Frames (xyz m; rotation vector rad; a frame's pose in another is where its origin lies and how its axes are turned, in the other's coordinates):
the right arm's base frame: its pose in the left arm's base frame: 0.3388 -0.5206 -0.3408 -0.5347 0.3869 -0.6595
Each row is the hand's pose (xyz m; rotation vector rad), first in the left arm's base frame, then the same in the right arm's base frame.
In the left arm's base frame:
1: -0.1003 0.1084 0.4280 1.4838 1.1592 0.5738
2: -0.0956 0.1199 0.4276 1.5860 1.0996 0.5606
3: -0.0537 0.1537 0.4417 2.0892 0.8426 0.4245
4: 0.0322 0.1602 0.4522 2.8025 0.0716 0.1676
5: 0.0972 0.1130 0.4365 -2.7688 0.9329 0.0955
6: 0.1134 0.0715 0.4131 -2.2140 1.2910 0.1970
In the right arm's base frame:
1: -0.8676 -0.2340 0.6099 1.3028 1.2240 1.6507
2: -0.8717 -0.2239 0.6159 1.4267 1.2193 1.6414
3: -0.8661 -0.1898 0.6595 2.0253 1.2632 1.4917
4: -0.8096 -0.1511 0.7128 -2.6384 -0.8453 -0.8631
5: -0.7283 -0.1427 0.7164 -2.3389 -0.1136 -0.0768
6: -0.6849 -0.1491 0.6916 -1.9863 0.2295 0.2990

